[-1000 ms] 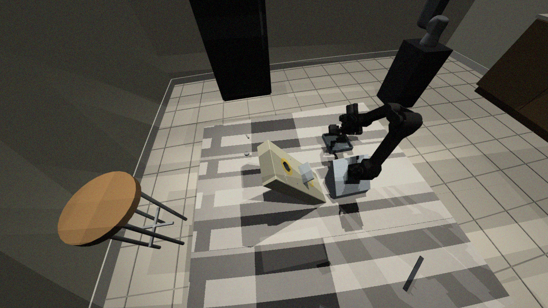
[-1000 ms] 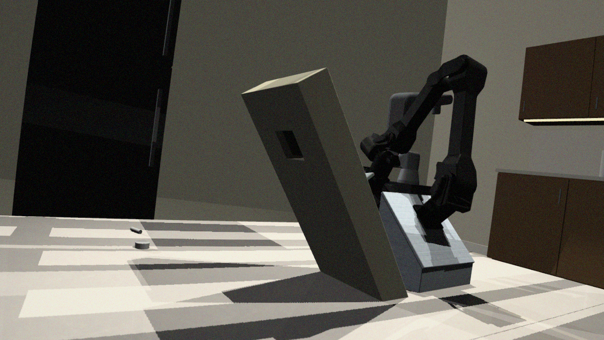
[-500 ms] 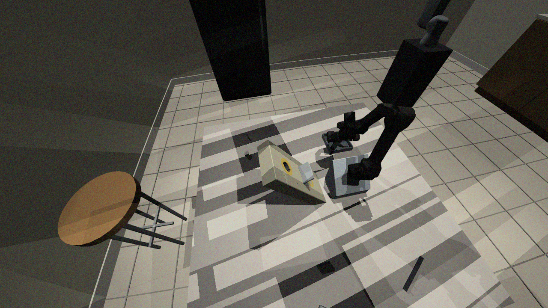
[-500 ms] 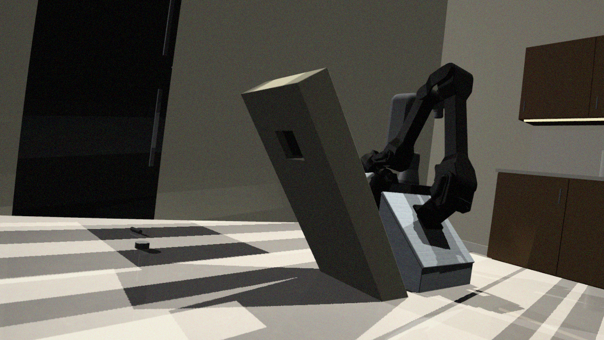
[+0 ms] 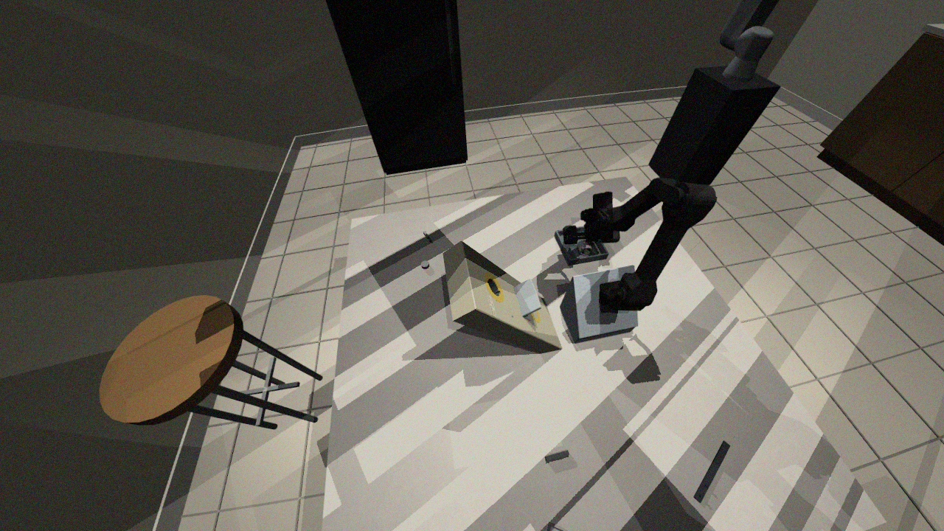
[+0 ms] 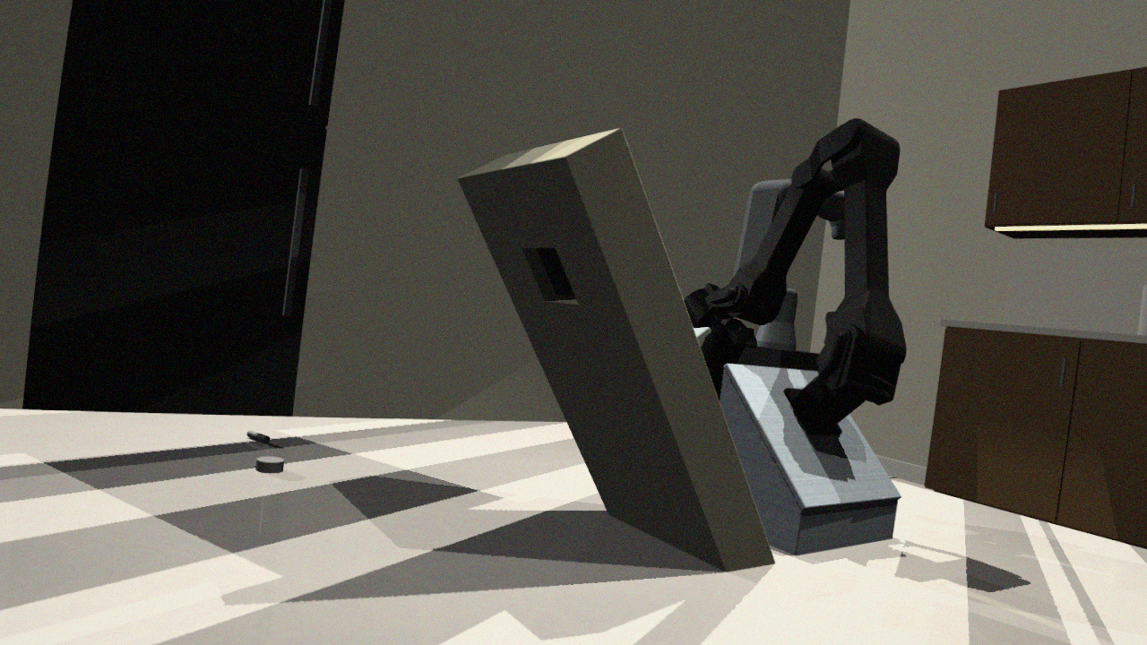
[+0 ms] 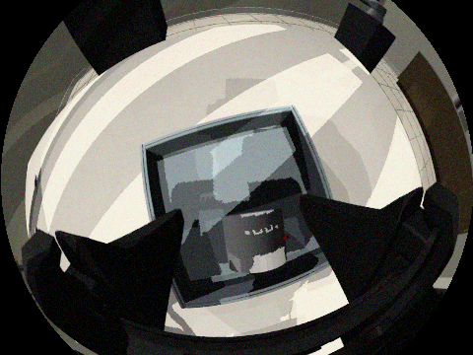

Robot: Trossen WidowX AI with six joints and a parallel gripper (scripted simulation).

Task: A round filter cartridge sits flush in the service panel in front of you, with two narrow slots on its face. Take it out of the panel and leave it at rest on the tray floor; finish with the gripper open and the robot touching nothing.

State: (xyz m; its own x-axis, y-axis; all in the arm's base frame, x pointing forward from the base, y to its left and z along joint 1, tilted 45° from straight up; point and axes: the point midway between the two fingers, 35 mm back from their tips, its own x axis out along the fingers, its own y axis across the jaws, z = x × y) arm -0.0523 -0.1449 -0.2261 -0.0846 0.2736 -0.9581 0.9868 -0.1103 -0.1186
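Now: the round grey filter cartridge 20 mm to the left of my gripper tip, 20 mm below it and 10 mm behind it.
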